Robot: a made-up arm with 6 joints. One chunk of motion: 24 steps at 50 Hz.
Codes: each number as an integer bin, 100 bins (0 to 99) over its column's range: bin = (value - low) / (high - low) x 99, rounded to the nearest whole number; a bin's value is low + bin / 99 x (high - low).
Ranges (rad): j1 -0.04..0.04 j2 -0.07..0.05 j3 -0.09..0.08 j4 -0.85..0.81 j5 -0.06..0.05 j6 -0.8..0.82
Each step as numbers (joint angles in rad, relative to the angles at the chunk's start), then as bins.
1 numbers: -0.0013 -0.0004 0.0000 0.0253 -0.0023 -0.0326
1 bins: 48 57 52 52 52 47
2 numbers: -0.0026 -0.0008 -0.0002 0.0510 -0.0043 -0.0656
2 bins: 46 57 52 54 50 45
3 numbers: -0.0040 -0.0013 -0.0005 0.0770 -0.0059 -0.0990
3 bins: 45 57 52 55 49 43
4 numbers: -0.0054 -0.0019 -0.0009 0.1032 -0.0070 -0.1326
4 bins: 43 56 52 57 48 41
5 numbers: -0.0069 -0.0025 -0.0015 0.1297 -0.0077 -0.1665
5 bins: 41 56 52 58 47 39
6 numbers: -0.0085 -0.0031 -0.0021 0.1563 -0.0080 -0.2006
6 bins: 39 55 51 60 47 37
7 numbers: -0.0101 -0.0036 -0.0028 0.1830 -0.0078 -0.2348
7 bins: 37 55 51 62 47 35
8 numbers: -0.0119 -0.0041 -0.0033 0.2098 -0.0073 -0.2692
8 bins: 35 54 50 63 47 32
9 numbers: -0.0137 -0.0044 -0.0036 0.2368 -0.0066 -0.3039
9 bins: 33 54 50 65 48 30
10 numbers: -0.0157 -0.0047 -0.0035 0.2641 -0.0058 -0.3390
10 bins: 30 54 50 66 49 28
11 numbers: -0.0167 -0.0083 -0.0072 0.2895 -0.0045 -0.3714
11 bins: 29 51 48 68 50 26
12 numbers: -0.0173 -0.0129 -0.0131 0.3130 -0.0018 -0.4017
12 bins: 28 47 45 69 52 24
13 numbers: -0.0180 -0.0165 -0.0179 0.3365 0.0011 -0.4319
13 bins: 27 44 42 71 55 22
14 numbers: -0.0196 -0.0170 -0.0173 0.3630 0.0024 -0.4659
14 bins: 25 44 42 72 56 20
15 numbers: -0.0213 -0.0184 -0.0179 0.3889 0.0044 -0.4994
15 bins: 23 43 42 74 58 18
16 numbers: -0.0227 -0.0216 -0.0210 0.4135 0.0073 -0.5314
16 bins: 21 40 40 75 61 16
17 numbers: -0.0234 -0.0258 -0.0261 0.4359 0.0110 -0.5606
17 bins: 21 36 37 77 64 15
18 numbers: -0.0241 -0.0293 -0.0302 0.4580 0.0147 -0.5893
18 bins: 20 34 35 78 67 13
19 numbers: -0.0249 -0.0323 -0.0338 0.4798 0.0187 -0.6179
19 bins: 19 31 33 79 71 11
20 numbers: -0.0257 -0.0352 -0.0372 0.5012 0.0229 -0.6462
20 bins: 18 29 31 81 75 9
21 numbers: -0.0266 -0.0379 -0.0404 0.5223 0.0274 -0.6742
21 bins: 17 26 29 82 79 8
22 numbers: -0.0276 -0.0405 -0.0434 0.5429 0.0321 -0.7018
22 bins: 15 24 27 83 83 6
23 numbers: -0.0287 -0.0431 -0.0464 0.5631 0.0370 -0.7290
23 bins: 14 22 25 84 87 4
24 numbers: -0.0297 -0.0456 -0.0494 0.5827 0.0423 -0.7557
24 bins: 13 20 24 85 92 3
